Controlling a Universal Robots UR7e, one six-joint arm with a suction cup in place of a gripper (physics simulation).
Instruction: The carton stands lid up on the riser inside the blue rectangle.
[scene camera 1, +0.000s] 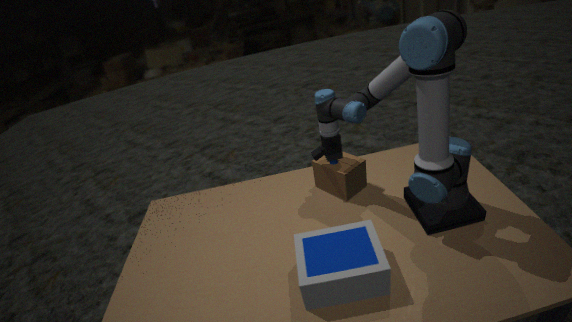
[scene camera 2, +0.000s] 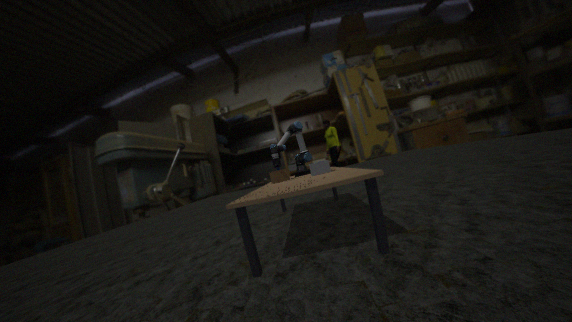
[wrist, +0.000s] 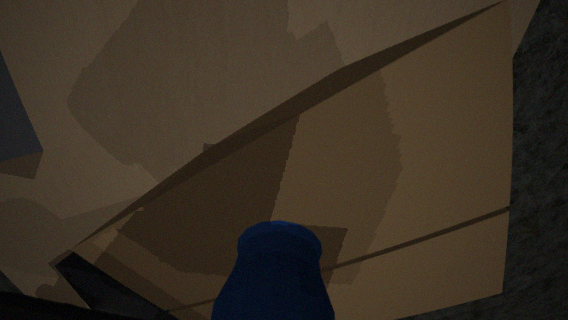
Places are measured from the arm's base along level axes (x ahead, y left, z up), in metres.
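Where they show: hand at its tool point: (scene camera 1: 333, 164) (scene camera 2: 278, 171) (wrist: 281, 226); arm's base at its link origin: (scene camera 2: 302, 171) (wrist: 139, 316).
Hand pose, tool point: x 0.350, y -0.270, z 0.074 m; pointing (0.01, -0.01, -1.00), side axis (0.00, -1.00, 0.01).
Observation:
Each offset is from my tool point to the top centre of the thing. Level surfaces: height alone.
The brown carton {0.020 m back, 0.005 m right, 0.014 m up} (scene camera 1: 339, 177) (scene camera 2: 279, 175) (wrist: 449, 159) stands lid up on the table {0.121 m down} (scene camera 1: 219, 240) (scene camera 2: 304, 186), near its far edge. My blue suction cup (scene camera 1: 332, 161) (wrist: 277, 239) presses straight down on the lid, close to the seam. The carton rests on the table top. The grey riser {0.107 m ahead, 0.443 m left, 0.001 m down} (scene camera 1: 345, 288) (scene camera 2: 320, 167) stands nearer the front of the table, apart from the carton. The blue rectangle {0.107 m ahead, 0.443 m left, 0.001 m down} (scene camera 1: 339, 250) on its top is bare.
The arm's black base (scene camera 1: 444, 216) is bolted to the table, to the right of the carton and the riser. The table's far edge runs close behind the carton. Beyond it is dark floor, with workshop shelves far off.

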